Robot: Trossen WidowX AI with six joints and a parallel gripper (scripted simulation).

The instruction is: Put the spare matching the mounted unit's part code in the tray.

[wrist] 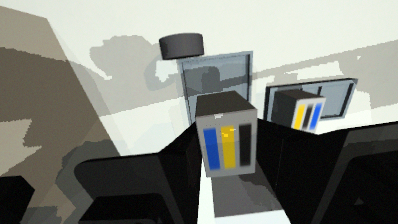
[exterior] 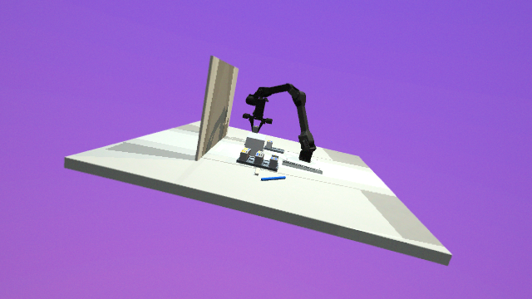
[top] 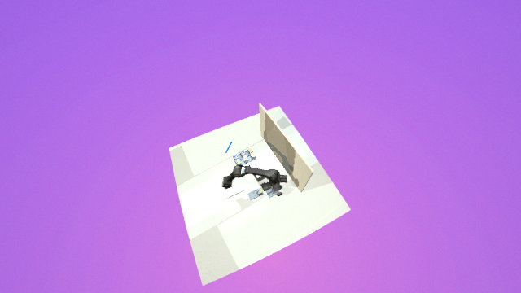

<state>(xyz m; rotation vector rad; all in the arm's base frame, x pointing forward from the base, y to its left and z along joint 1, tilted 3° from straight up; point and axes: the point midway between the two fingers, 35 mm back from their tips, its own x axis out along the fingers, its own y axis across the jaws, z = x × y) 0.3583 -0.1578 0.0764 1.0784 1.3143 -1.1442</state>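
Right now the grey-blue tray is 10 mm behind my gripper tip, 10 mm to the left of it and 80 mm below it. Also, from my gripper tip: dark round cylinder (40 mm ahead, 60 mm to the right, 60 mm below); then grey spare block (20 mm above); then tan board (160 mm ahead, 230 mm to the left, 140 mm above).
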